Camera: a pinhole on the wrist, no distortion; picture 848 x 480 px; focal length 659.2 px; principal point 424.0 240.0 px. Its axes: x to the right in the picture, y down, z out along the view. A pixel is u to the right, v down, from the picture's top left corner.
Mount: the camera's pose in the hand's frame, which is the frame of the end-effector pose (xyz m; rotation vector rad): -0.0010 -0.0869 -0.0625 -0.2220 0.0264 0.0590
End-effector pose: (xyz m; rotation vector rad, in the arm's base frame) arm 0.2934 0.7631 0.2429 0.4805 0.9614 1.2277
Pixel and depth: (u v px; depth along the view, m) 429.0 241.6 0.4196
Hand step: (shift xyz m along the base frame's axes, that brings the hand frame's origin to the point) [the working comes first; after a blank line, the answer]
In the camera's frame: 0.0032 0.0010 0.4196

0.2815 0.0729 0.1886
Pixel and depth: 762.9 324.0 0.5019
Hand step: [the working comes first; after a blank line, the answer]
In the camera's frame: 0.2580 0.0640 0.5019

0.2841 0.3476 0.2025
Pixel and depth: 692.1 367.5 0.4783
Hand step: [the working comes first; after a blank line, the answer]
In the camera's frame: 0.1945 0.0925 0.4783

0.2489 0.2874 0.2255
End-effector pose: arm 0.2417 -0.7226 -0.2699 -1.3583 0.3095 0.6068
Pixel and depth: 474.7 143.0 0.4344
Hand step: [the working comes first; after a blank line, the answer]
In the camera's frame: 0.0334 -0.0639 0.4344

0.0150 0.3682 0.0934
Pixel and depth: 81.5 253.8 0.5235
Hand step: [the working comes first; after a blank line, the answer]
In the camera's frame: -0.2720 0.0110 0.5235

-0.2880 0.3836 0.2147
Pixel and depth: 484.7 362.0 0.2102
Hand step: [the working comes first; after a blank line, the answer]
In the camera's frame: 0.0194 0.0389 0.2102

-0.0009 0.1337 0.0174
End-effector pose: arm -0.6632 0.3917 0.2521 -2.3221 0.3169 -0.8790
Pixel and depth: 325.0 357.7 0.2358
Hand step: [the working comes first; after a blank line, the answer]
In the camera's frame: -0.0354 0.0421 0.2358

0.0799 0.0865 -0.1127
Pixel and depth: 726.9 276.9 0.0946
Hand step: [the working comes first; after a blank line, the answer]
In the camera's frame: 0.0435 0.0053 0.0946

0.0510 0.0396 0.0437
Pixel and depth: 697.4 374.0 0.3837
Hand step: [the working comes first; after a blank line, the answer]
In the camera's frame: 0.1591 0.0780 0.3837

0.3118 0.0052 -0.1381
